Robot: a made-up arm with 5 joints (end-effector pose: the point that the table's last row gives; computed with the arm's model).
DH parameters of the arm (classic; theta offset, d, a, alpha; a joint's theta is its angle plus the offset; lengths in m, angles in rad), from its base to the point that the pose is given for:
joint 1: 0 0.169 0 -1.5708
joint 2: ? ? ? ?
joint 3: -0.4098 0 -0.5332 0
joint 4: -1.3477 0 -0.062 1.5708
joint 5: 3.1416 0.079 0 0
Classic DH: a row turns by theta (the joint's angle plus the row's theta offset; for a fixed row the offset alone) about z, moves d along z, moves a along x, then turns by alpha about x.
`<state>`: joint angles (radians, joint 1 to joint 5).
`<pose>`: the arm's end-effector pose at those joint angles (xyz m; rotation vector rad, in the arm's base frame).
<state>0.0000 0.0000 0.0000 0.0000 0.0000</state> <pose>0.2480 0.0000 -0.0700 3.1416 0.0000 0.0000</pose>
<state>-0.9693 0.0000 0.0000 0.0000 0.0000</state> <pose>0.1403 -0.2045 -0.0700 2.7798 -1.4637 0.0000</pose>
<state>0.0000 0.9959 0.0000 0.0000 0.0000</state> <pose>-0.0657 0.0000 -0.1690 2.7601 0.0000 -1.5005</pose>
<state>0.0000 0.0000 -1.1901 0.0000 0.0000</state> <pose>0.6910 0.0000 0.4736 2.6016 0.0000 1.7610</pose>
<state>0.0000 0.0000 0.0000 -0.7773 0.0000</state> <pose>0.2856 0.0000 -0.0038 2.9073 0.0000 1.1905</pose>
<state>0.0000 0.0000 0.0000 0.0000 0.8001</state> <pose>0.2480 0.0000 -0.0700 2.8935 -1.2235 0.0000</pose>
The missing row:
joint 2: -1.3841 0 0.3664 0
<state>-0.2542 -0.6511 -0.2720 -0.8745 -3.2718</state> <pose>0.3724 -0.0968 0.3551 0.0837 1.3486 -0.3245</pose>
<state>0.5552 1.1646 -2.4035 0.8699 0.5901</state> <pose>0.8277 0.5134 0.1396 -2.9065 0.0507 -0.4560</pose>
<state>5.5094 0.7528 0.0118 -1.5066 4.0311</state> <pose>0.0859 -0.0839 -0.0880 1.7739 1.6170 0.0540</pose>
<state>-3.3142 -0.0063 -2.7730 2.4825 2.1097</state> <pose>-0.2188 0.0381 1.0001 -2.6833 -1.2294 0.3636</pose>
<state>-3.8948 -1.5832 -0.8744 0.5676 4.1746</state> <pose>0.0497 -0.0466 0.7938 1.0775 -1.3387 -2.3547</pose>
